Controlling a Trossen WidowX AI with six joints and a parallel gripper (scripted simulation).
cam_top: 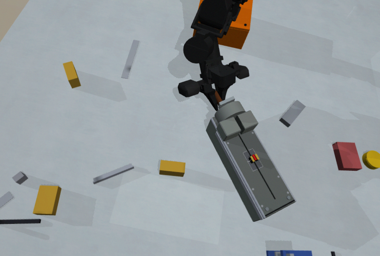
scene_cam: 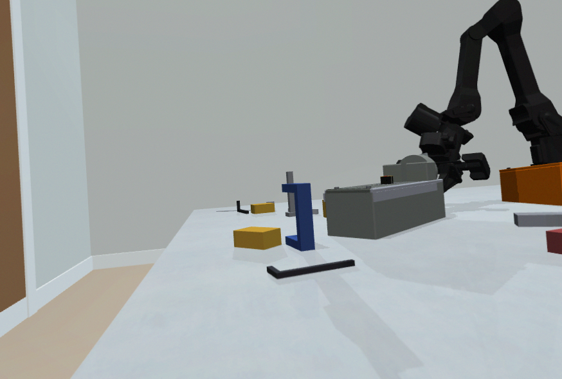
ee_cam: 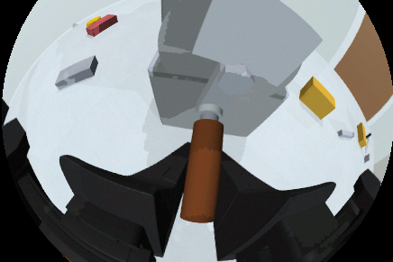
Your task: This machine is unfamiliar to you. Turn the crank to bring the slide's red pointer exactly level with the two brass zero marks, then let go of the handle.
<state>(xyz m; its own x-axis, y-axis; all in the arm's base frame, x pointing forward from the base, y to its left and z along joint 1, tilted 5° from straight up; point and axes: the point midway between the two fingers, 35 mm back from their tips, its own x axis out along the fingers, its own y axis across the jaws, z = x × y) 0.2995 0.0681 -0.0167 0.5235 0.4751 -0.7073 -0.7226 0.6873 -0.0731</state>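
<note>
Right now my gripper tip is 30 mm below the brown handle, 10 mm to the left of it and 10 mm past it. From my gripper tip the other things lie so: red pointer: 120 mm ahead, 110 mm to the left, 50 mm above; then grey block: 210 mm to the left, 100 mm behind, 30 mm below; then blue clamp: 280 mm ahead, 250 mm to the left, 20 mm above.
</note>
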